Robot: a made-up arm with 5 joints. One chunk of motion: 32 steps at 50 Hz.
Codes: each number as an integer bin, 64 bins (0 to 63) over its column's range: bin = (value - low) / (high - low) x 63, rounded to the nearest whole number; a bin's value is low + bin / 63 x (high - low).
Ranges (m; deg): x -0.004..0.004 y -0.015..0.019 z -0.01..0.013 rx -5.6..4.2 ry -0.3..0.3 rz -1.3..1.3
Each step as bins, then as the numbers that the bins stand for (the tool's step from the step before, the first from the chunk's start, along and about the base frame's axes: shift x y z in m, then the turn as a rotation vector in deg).
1 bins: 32 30 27 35 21 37
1 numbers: 0.00006 0.00119 -0.00014 -0.156 -0.100 0.227
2 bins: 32 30 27 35 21 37
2 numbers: 0.00006 0.00119 -0.00014 -0.156 -0.100 0.227
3 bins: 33 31 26 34 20 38
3 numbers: 0.00019 0.00173 -0.00051 -0.311 -0.110 0.268
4 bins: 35 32 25 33 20 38
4 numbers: 0.00044 0.00227 -0.00087 -0.467 -0.110 0.268
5 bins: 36 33 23 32 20 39
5 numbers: 0.00057 0.00281 -0.00160 -0.622 -0.110 0.310
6 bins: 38 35 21 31 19 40
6 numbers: 0.00083 0.00389 -0.00233 -0.778 -0.119 0.351
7 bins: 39 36 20 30 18 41
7 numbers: 0.00095 0.00443 -0.00270 -0.933 -0.129 0.392
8 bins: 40 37 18 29 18 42
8 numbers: 0.00108 0.00497 -0.00343 -1.089 -0.129 0.433
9 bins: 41 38 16 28 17 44
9 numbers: 0.00121 0.00551 -0.00416 -1.244 -0.138 0.516
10 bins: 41 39 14 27 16 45
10 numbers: 0.00121 0.00605 -0.00489 -1.400 -0.148 0.557
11 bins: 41 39 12 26 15 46
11 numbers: 0.00121 0.00605 -0.00562 -1.556 -0.157 0.598
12 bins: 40 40 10 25 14 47
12 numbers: 0.00108 0.00659 -0.00635 -1.711 -0.167 0.640
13 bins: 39 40 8 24 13 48
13 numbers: 0.00095 0.00659 -0.00708 -1.867 -0.176 0.681
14 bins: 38 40 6 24 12 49
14 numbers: 0.00083 0.00659 -0.00781 -1.867 -0.186 0.722
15 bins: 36 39 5 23 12 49
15 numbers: 0.00057 0.00605 -0.00817 -2.022 -0.186 0.722
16 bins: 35 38 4 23 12 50
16 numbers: 0.00044 0.00551 -0.00854 -2.022 -0.186 0.763
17 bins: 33 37 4 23 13 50
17 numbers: 0.00019 0.00497 -0.00854 -2.022 -0.176 0.763
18 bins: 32 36 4 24 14 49
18 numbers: 0.00006 0.00443 -0.00854 -1.867 -0.167 0.722
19 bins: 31 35 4 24 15 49
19 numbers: -0.00006 0.00389 -0.00854 -1.867 -0.157 0.722
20 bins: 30 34 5 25 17 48
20 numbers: -0.00019 0.00335 -0.00817 -1.711 -0.138 0.681
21 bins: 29 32 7 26 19 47
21 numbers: -0.00032 0.00227 -0.00744 -1.556 -0.119 0.640
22 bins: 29 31 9 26 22 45
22 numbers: -0.00032 0.00173 -0.00671 -1.556 -0.090 0.557
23 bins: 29 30 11 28 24 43
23 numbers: -0.00032 0.00119 -0.00598 -1.244 -0.071 0.475
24 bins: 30 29 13 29 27 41
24 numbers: -0.00019 0.00065 -0.00525 -1.089 -0.043 0.392
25 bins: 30 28 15 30 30 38
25 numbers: -0.00019 0.00011 -0.00452 -0.933 -0.014 0.268
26 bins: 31 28 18 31 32 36
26 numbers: -0.00006 0.00011 -0.00343 -0.778 0.005 0.186
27 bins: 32 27 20 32 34 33
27 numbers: 0.00006 -0.00043 -0.00270 -0.622 0.024 0.062
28 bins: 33 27 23 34 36 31
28 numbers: 0.00019 -0.00043 -0.00160 -0.311 0.043 -0.021
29 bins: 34 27 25 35 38 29
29 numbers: 0.00032 -0.00043 -0.00087 -0.156 0.062 -0.103
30 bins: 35 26 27 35 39 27
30 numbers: 0.00044 -0.00097 -0.00014 -0.156 0.071 -0.186
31 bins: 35 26 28 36 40 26
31 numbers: 0.00044 -0.00097 0.00022 0.000 0.081 -0.227
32 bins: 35 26 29 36 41 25
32 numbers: 0.00044 -0.00097 0.00059 0.000 0.090 -0.268
